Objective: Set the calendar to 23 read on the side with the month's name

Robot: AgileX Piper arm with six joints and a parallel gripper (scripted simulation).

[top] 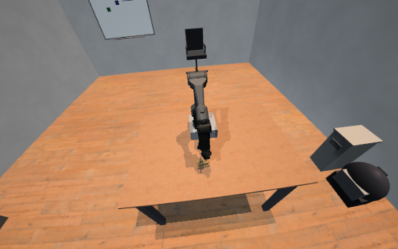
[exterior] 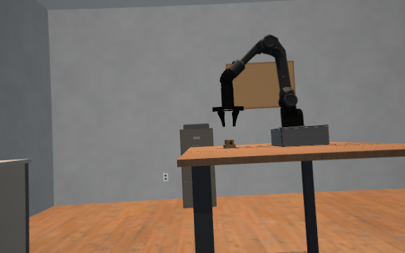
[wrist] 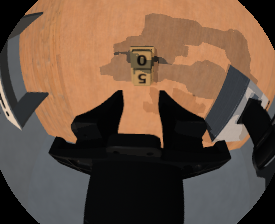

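Now: the tan calendar cube 30 mm to the right of my hand and 80 mm below it. The rest, counted from my hand: tan calendar tray (10 mm to the right, 100 mm below).
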